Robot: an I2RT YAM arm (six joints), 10 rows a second.
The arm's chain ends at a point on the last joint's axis. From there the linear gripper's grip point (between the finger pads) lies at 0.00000 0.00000 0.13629 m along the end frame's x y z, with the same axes.
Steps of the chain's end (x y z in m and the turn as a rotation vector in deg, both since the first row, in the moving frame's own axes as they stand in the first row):
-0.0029 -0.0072 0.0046 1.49 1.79 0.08
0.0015 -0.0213 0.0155 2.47 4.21 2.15
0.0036 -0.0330 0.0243 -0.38 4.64 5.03
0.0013 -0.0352 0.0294 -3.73 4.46 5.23
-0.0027 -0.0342 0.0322 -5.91 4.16 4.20
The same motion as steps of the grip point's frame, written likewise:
0.0014 -0.0107 0.0045 1.49 1.79 0.08
0.0116 -0.0270 0.0150 2.47 4.21 2.15
0.0146 -0.0316 0.0239 -0.38 4.64 5.03
0.0115 -0.0259 0.0287 -3.73 4.46 5.23
0.0066 -0.0198 0.0311 -5.91 4.16 4.20

